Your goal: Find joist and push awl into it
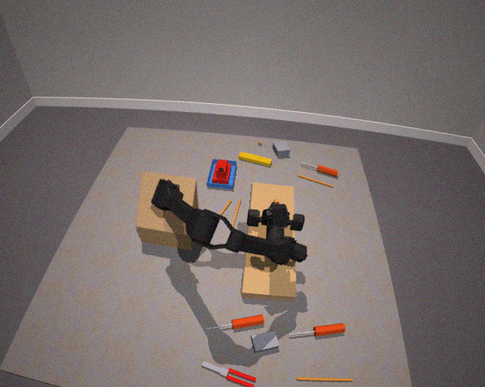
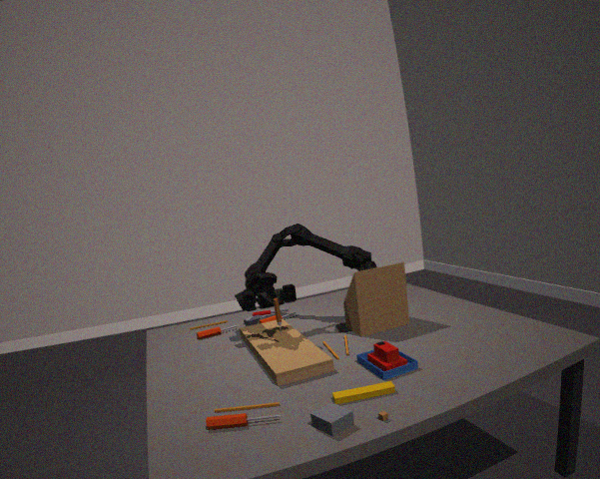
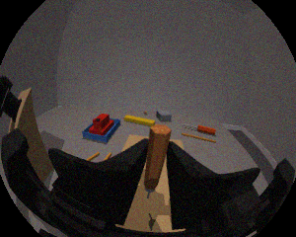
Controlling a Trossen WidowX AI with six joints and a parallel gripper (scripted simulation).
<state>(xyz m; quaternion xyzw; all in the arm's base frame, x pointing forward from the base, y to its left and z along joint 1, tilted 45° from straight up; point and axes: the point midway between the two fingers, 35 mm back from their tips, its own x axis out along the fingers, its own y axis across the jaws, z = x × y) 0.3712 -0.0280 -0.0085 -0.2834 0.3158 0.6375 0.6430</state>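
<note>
Right now the awl is 6 cm below my gripper tip. Also, from my gripper tip: blue tray (23 cm behind, 30 cm to the left, 17 cm below); red stud finder (23 cm behind, 29 cm to the left, 13 cm below); yellow bar (9 cm behind, 43 cm to the left, 17 cm below).
</note>
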